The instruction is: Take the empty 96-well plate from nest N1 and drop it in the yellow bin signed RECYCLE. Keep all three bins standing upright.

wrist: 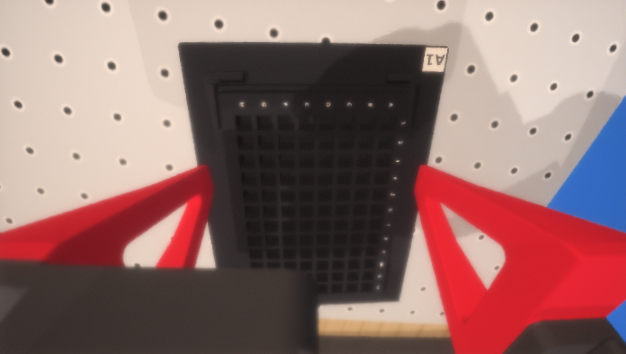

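Note:
The black 96-well plate (316, 187) lies in a black nest (305, 60) in the middle of the wrist view, its row letters toward the top and its column numbers down the right side. The nest carries a label reading A1 at its upper right corner. My gripper (313, 177) is open, its two red fingers wide apart, one on each side over the nest's long edges, with the plate below and between them. The near left end of the plate and nest is hidden behind the dark gripper body. The yellow RECYCLE bin does not show.
A white board with rows of holes (90, 135) lies around and under the nest. A blue surface (595, 165) shows at the right edge. A strip of light wood (385, 328) runs past the board's edge at the bottom. Shadows fall on the board at the upper right.

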